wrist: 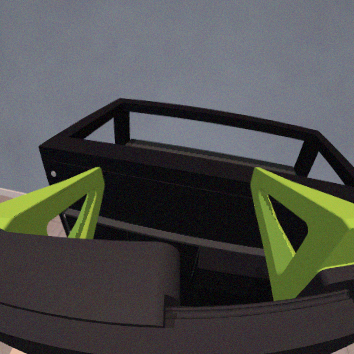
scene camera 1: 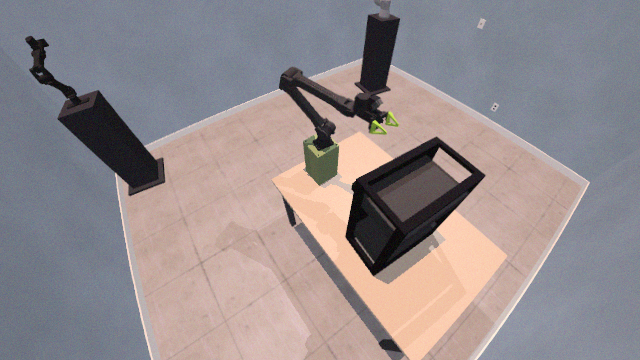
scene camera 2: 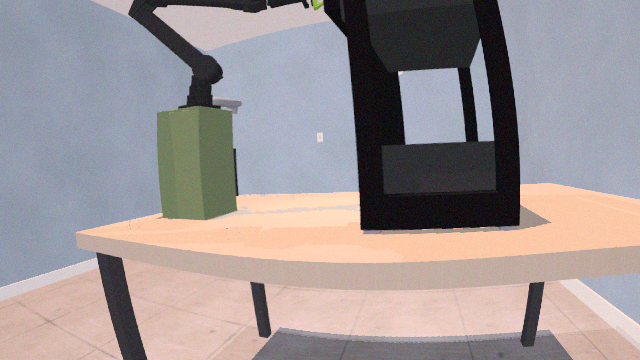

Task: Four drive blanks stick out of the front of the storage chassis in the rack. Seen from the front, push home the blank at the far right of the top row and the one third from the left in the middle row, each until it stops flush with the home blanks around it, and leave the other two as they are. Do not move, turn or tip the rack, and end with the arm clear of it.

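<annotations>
What I see is a black rack, there in the wrist view (pixel 199 201) and visible to scene camera 1 and scene camera 2 as well. On the black rack (scene camera 2: pixel 473 184) and (scene camera 1: pixel 371 257) are the same spot.
</annotations>
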